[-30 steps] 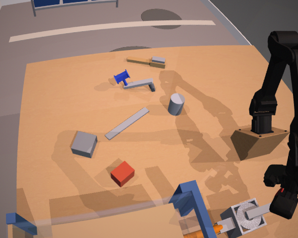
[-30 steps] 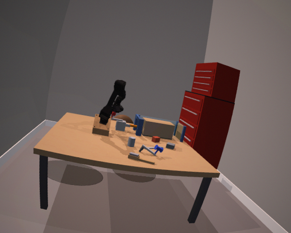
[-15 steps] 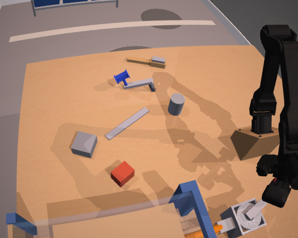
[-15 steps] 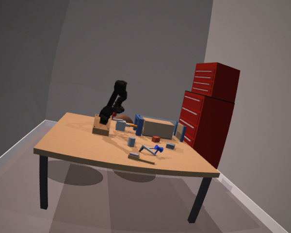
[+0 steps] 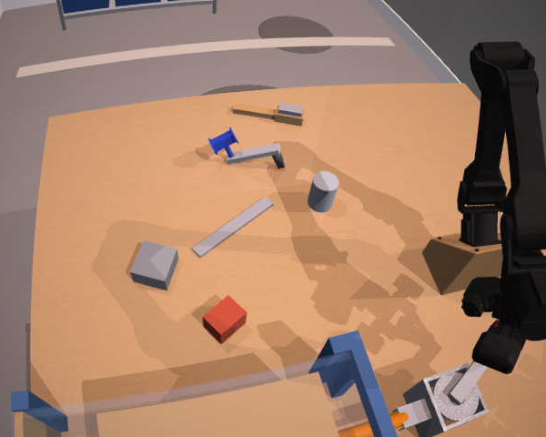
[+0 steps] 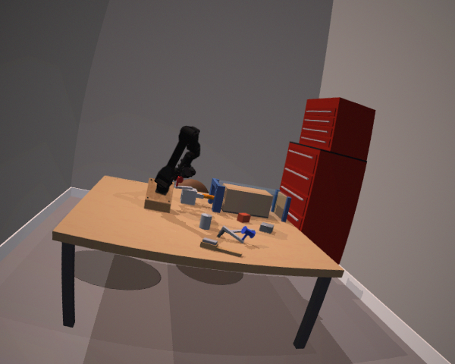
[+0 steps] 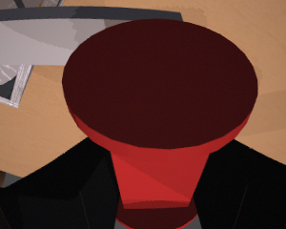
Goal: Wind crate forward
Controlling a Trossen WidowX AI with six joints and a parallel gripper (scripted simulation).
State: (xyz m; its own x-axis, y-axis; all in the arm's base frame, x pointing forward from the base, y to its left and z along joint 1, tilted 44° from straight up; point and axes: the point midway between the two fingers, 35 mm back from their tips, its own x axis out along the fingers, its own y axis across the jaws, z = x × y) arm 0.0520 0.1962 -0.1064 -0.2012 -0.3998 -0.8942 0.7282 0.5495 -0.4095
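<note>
Now: gripper tip 4 cm short of the red-gripped winch handle, 1 cm to the right of it and 3 cm above it. From my gripper tip the other things lie so: blue steel frame: 25 cm ahead, 7 cm to the left, 3 cm below; then red knob: 1 cm ahead, 1 cm to the right; then grey winch: 8 cm ahead, 4 cm to the left, 10 cm below.
</note>
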